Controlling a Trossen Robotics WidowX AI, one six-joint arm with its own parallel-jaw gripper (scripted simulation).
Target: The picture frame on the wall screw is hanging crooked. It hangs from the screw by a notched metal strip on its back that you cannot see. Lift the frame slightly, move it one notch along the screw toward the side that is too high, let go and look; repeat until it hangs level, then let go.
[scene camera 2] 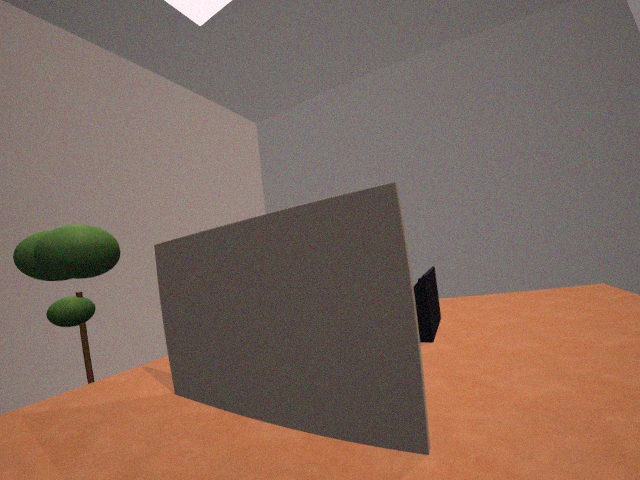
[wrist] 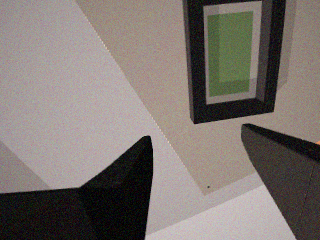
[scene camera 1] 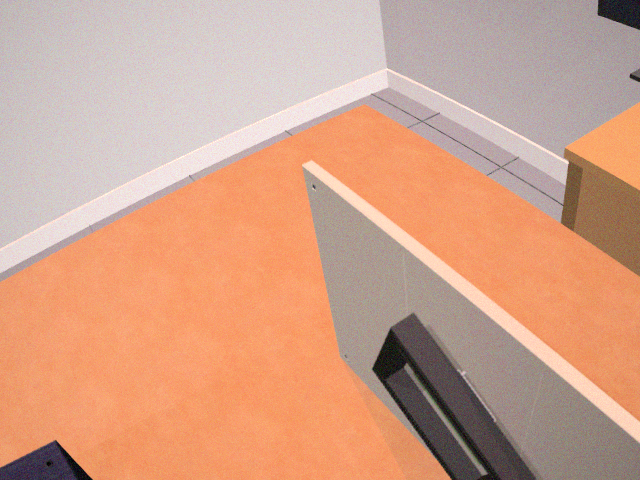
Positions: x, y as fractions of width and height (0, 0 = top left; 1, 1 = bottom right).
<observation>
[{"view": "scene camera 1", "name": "picture frame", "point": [0.71, 0.88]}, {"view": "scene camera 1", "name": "wall panel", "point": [0.59, 0.57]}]
</observation>
